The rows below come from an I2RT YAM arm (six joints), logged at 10 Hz.
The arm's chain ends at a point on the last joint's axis. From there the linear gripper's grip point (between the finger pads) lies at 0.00 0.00 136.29 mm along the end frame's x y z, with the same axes.
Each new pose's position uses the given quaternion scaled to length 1; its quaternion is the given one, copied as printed.
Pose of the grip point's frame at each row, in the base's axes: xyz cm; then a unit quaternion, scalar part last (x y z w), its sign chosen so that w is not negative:
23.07, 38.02, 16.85, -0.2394, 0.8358, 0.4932, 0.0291
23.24, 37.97, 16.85, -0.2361, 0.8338, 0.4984, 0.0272
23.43, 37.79, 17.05, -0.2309, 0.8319, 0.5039, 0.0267
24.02, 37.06, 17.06, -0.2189, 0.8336, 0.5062, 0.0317
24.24, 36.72, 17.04, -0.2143, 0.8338, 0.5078, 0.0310
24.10, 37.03, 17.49, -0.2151, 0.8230, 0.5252, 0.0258
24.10, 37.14, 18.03, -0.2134, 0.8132, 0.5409, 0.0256
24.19, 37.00, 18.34, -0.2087, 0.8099, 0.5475, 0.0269
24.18, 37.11, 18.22, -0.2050, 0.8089, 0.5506, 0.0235
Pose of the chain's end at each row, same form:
25.63, 26.59, 23.83, -0.2394, 0.8358, 0.4932, 0.0291
25.83, 26.47, 23.69, -0.2361, 0.8338, 0.4984, 0.0272
26.00, 26.20, 23.74, -0.2309, 0.8319, 0.5039, 0.0267
26.32, 25.37, 23.68, -0.2189, 0.8336, 0.5062, 0.0317
26.50, 25.00, 23.61, -0.2143, 0.8338, 0.5078, 0.0310
26.60, 25.10, 23.58, -0.2151, 0.8230, 0.5252, 0.0258
26.68, 25.00, 23.67, -0.2134, 0.8132, 0.5409, 0.0256
26.71, 24.76, 23.78, -0.2087, 0.8099, 0.5475, 0.0269
26.74, 24.84, 23.57, -0.2050, 0.8089, 0.5506, 0.0235

